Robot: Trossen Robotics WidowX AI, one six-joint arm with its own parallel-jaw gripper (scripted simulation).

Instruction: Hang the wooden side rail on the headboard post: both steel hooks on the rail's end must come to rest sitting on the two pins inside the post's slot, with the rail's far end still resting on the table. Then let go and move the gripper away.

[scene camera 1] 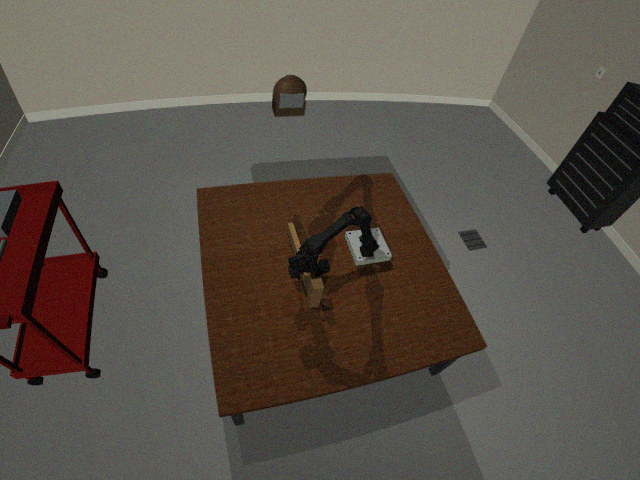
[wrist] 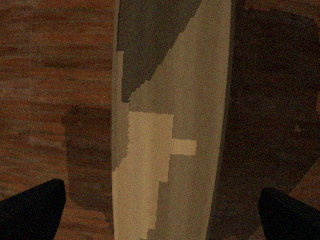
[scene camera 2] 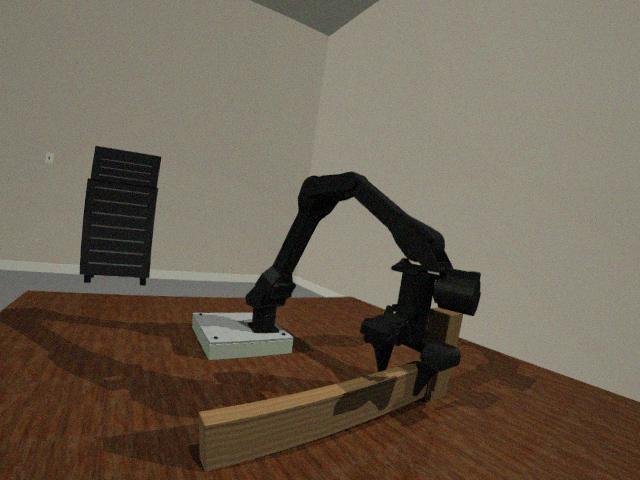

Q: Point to a wooden side rail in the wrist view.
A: At 171, 74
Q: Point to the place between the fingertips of my gripper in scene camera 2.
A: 397, 384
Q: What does my gripper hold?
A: Nothing.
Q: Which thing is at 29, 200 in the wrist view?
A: My gripper.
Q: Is my gripper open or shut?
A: Open.
